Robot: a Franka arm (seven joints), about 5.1 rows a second.
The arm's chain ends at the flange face. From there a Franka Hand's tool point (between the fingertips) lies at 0.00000 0.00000 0.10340 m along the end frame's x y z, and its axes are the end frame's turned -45 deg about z.
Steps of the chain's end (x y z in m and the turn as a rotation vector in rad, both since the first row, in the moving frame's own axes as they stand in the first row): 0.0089 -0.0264 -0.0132 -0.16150 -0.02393 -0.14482; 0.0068 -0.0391 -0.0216 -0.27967 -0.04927 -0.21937
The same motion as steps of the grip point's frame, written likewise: 0.0122 -0.0014 -0.0146 -0.09728 -0.13112 -0.14482; 0.0107 -0.0037 -0.0257 -0.16292 -0.23260 -0.21937
